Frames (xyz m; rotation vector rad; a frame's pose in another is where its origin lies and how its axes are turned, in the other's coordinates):
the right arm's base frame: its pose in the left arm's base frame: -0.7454 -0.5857 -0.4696 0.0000 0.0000 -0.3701
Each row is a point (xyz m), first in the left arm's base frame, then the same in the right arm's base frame.
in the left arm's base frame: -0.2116 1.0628 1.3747
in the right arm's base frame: -0.0986 1.7300 1.8443
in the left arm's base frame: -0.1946 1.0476 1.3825
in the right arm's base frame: -0.0773 1.7219 1.8521
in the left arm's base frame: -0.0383 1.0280 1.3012
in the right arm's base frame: 0.0755 1.7602 1.7708
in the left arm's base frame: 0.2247 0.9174 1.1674
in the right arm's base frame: 0.3607 1.7522 1.6370
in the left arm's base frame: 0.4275 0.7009 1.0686
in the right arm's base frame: 0.6281 1.6237 1.5382
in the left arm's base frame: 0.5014 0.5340 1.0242
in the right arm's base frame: 0.7574 1.4949 1.4938
